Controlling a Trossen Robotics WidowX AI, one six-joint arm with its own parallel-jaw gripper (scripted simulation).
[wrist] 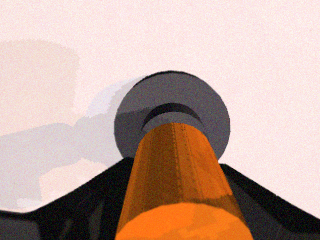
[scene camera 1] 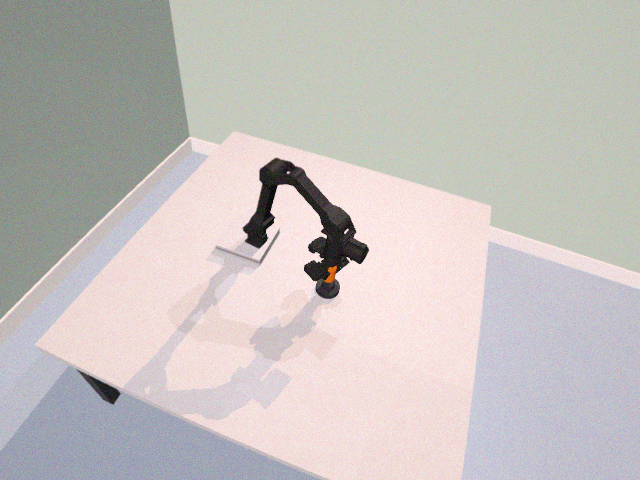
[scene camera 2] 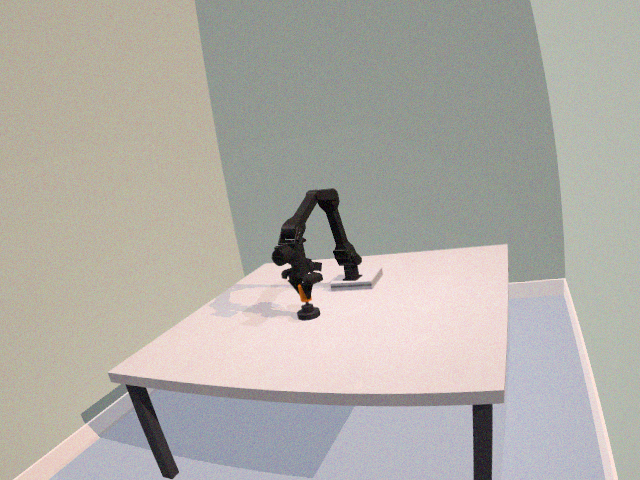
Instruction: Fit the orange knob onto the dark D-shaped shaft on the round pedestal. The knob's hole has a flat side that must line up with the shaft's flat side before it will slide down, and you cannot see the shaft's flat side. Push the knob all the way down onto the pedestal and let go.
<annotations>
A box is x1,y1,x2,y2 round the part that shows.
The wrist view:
my gripper: [0,157,319,239]
orange knob: [115,123,252,239], held by my gripper
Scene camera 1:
my gripper: [304,237,352,280]
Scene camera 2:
my gripper: [281,256,322,299]
</annotations>
